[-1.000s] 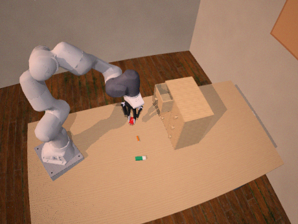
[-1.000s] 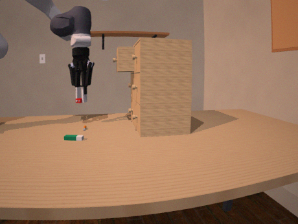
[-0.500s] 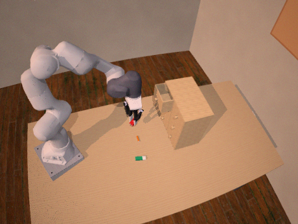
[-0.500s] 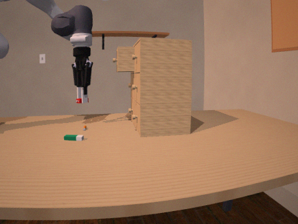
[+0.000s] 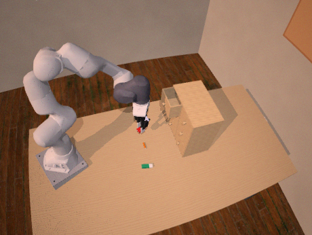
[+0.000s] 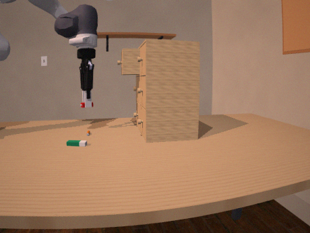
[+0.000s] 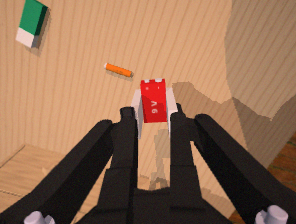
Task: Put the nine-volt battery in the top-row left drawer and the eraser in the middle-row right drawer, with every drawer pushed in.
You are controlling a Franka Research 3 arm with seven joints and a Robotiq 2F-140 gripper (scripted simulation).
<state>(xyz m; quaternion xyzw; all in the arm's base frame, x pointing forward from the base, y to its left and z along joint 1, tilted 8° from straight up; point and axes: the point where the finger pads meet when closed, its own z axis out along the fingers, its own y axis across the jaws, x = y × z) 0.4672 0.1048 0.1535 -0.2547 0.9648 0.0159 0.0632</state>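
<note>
Right now the small orange object is 130 mm below my hand, 60 mm to the right of it and 10 mm ahead of it. The rest, counted from my hand: red nine-volt battery: 20 mm below, 10 mm to the right, 10 mm behind; then green-and-white eraser: 200 mm to the right, 130 mm below, 10 mm ahead.
</note>
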